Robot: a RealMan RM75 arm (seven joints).
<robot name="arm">
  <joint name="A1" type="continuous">
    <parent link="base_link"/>
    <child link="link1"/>
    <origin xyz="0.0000 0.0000 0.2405"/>
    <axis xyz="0 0 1"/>
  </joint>
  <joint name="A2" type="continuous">
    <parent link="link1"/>
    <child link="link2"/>
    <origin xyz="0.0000 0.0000 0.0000" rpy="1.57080 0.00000 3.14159"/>
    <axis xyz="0 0 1"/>
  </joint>
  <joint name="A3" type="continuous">
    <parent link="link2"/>
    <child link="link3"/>
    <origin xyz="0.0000 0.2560 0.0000" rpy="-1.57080 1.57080 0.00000"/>
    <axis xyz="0 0 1"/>
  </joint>
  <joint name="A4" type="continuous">
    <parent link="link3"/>
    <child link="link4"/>
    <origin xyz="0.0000 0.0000 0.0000" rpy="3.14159 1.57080 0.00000"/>
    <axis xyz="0 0 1"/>
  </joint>
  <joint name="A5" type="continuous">
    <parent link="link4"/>
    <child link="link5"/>
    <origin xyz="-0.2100 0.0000 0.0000" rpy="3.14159 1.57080 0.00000"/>
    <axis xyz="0 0 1"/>
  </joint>
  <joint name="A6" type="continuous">
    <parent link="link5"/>
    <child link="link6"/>
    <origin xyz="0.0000 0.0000 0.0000" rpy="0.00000 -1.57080 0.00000"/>
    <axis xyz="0 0 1"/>
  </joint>
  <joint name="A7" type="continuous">
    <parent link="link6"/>
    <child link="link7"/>
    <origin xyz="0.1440 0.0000 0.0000" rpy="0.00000 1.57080 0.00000"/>
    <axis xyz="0 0 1"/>
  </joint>
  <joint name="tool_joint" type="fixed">
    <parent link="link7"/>
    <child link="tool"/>
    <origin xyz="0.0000 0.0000 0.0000" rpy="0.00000 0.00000 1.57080"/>
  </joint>
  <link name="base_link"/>
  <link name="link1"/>
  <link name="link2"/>
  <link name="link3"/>
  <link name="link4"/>
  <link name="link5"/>
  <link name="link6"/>
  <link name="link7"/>
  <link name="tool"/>
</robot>
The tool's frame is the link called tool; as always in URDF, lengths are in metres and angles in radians. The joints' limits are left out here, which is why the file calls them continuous.
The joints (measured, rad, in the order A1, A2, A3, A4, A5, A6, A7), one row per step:
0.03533 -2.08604 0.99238 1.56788 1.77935 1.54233 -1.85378
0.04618 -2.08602 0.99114 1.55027 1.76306 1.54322 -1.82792
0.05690 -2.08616 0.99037 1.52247 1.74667 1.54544 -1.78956
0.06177 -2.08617 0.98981 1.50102 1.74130 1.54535 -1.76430
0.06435 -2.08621 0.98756 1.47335 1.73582 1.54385 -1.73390
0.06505 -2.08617 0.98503 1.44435 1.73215 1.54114 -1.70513
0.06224 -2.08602 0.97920 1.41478 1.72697 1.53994 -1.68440
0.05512 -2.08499 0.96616 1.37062 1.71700 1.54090 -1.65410
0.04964 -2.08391 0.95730 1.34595 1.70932 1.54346 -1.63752
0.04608 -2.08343 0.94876 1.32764 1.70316 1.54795 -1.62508
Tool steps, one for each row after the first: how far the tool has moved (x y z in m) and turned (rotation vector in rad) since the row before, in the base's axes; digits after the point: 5 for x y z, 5 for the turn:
-0.00372 -0.00314 -0.00109 0.00369 -0.00879 -0.00435
-0.00525 -0.00371 -0.00251 0.00169 -0.00798 -0.00756
-0.00423 -0.00204 -0.00220 -0.00008 -0.00229 -0.00169
-0.00497 -0.00164 -0.00253 0.00175 -0.00269 -0.00211
-0.00504 -0.00123 -0.00270 0.00167 -0.00251 -0.00021
-0.00438 -0.00052 -0.00208 0.00204 -0.00868 0.00349
-0.00592 -0.00033 -0.00206 0.00581 -0.01491 0.00291
-0.00275 0.00006 -0.00068 0.00422 -0.01027 -0.00059
-0.00205 -0.00039 -0.00029 0.00325 -0.00899 -0.00053

